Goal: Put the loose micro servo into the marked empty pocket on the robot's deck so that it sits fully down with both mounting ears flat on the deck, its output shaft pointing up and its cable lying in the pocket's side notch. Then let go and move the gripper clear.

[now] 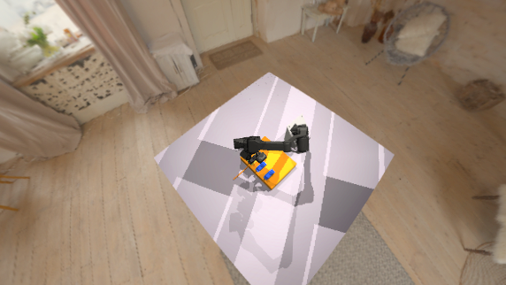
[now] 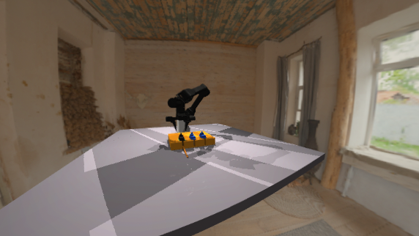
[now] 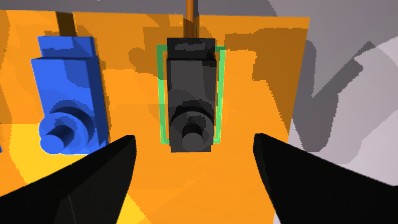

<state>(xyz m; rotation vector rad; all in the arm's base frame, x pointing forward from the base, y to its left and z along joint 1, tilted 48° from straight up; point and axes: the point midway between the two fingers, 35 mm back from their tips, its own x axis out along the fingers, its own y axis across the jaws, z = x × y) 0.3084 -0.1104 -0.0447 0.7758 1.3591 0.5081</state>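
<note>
The orange robot deck is 9 cm behind my gripper tip, 9 cm to the left of it and 8 cm below it.
</note>
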